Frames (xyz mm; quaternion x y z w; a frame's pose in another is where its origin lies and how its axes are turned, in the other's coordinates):
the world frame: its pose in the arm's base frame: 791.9 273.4 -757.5 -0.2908 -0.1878 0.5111 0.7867
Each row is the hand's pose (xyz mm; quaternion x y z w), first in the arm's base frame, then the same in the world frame.
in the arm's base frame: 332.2 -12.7 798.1 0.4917 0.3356 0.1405 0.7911
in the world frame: -451.2 -779.2 1379.3 0.8148 0.1204 -0.2886 0.4882
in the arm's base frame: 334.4 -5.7 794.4 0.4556 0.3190 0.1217 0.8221
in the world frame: -443.9 -776.1 1377.0 0.7834 0.1371 -0.3172 0.5166
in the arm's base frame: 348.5 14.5 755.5 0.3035 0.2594 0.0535 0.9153
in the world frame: -419.6 -754.5 1344.4 0.6476 0.2053 -0.4073 0.6104
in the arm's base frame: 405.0 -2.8 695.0 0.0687 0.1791 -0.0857 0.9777
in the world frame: -412.3 -759.8 1260.4 0.4138 0.3143 -0.5279 0.6717
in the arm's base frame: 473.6 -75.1 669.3 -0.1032 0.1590 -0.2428 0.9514
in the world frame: -450.4 -813.0 1180.9 0.2311 0.4271 -0.6117 0.6245
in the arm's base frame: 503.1 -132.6 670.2 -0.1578 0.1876 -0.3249 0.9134
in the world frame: -490.9 -851.9 1148.9 0.1763 0.4943 -0.6383 0.5632
